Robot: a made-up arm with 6 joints. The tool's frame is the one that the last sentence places.
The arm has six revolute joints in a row. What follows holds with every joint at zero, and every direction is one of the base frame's. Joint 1 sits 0.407 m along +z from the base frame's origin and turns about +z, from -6.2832 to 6.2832 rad. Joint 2 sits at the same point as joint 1 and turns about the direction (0, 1, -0.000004), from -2.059 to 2.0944 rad. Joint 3 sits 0.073 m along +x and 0.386 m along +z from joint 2 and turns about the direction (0, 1, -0.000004), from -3.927 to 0.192 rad. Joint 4 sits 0.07 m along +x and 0.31 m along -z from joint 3 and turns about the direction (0, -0.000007, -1), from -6.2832 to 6.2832 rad. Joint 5 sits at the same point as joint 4 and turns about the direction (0, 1, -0.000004), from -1.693 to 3.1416 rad. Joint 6 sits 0.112 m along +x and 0.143 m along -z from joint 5 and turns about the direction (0, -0.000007, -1), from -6.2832 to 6.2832 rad. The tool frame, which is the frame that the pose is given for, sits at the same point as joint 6; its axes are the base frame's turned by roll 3.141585, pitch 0 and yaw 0 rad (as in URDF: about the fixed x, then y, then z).
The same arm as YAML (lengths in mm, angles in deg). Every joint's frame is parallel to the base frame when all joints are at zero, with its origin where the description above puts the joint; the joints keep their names.
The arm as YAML. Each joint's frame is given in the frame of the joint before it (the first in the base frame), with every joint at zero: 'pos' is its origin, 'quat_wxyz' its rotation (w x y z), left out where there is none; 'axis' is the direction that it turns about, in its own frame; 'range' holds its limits. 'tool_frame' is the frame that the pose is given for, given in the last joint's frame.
length_unit: mm
angle_unit: deg
joints:
  - joint: joint 1
    pos: [0.0, 0.0, 407.0]
    axis: "+z"
    range: [-360.0, 360.0]
  - joint: joint 2
    pos: [0.0, 0.0, 0.0]
    axis: "+y"
    range: [-117.97, 120.0]
  - joint: joint 3
    pos: [73.0, 0.0, 386.0]
    axis: "+y"
    range: [-225.0, 11.0]
  - joint: joint 4
    pos: [70.0, 0.0, -310.0]
    axis: "-z"
    range: [-360.0, 360.0]
  - joint: joint 5
    pos: [0.0, 0.0, 0.0]
    axis: "+y"
    range: [-97.0, 180.0]
  - joint: joint 6
    pos: [112.0, 0.0, -143.0]
    axis: "-z"
    range: [-360.0, 360.0]
tool_frame:
  pos: [0.0, 0.0, 0.0]
  quat_wxyz: [0.000004, 1.000003, 0.0, 0.0]

